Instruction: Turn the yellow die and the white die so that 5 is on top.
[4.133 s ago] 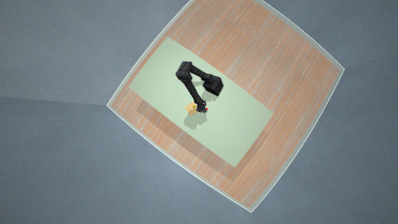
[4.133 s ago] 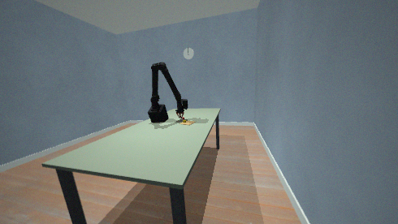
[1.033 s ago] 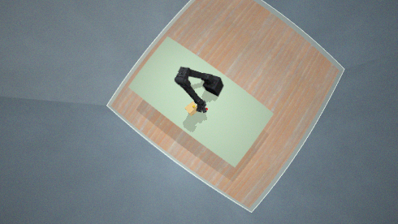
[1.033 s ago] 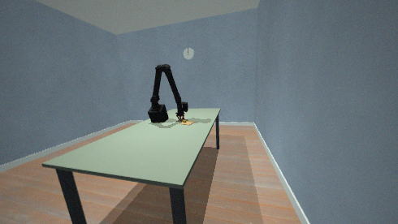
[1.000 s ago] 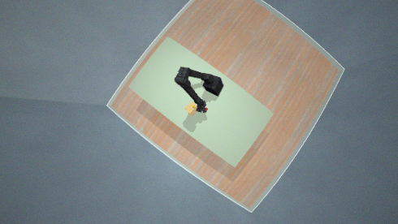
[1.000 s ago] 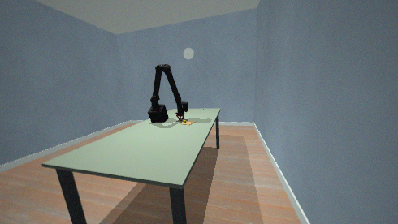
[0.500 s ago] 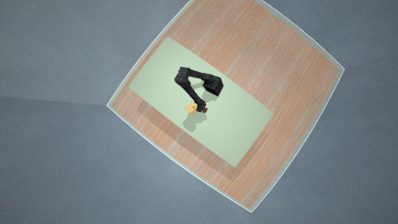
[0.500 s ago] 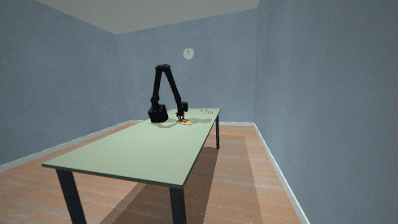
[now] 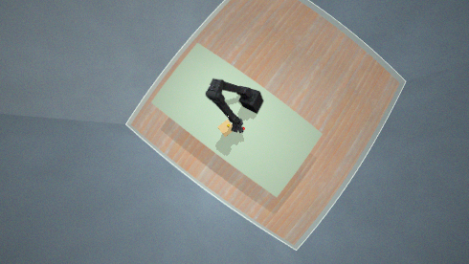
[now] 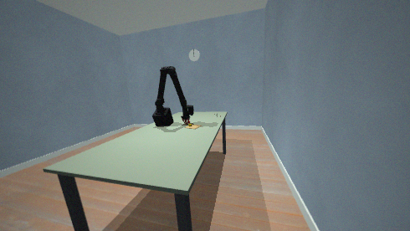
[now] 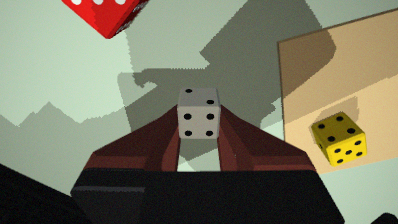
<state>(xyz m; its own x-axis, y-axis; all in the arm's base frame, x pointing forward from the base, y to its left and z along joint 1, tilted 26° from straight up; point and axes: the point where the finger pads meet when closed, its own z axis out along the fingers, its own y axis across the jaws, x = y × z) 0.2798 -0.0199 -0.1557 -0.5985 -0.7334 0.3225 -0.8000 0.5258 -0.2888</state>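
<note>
Now: the red die 80 mm to the left of my hand and 10 mm ahead of it. Round my hand: tan mat: 110 mm ahead, 80 mm to the right, 10 mm below; then yellow die: 70 mm to the right, 70 mm ahead; then white die: right at my hand.
</note>
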